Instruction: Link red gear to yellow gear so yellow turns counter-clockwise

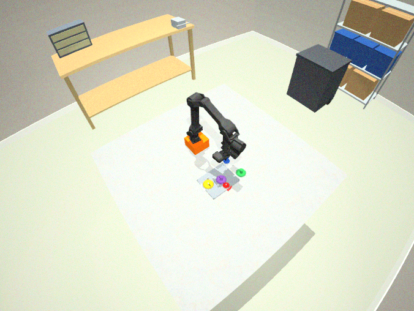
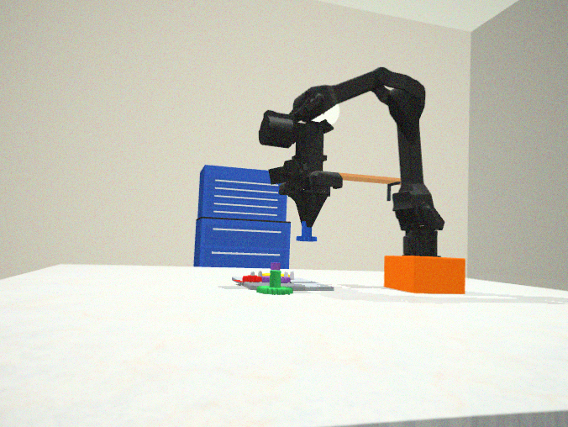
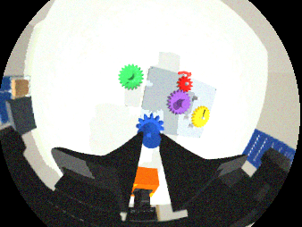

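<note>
Now: gripper tip 120 mm above the grey board, 80 mm to the left of it and 40 mm short of it. Round my gripper tip: large purple gear (100 mm below, 70 mm to the right, 50 mm ahead); then green gear (110 mm below, 70 mm to the left, 70 mm ahead); then small blue gear (10 mm below).
</note>
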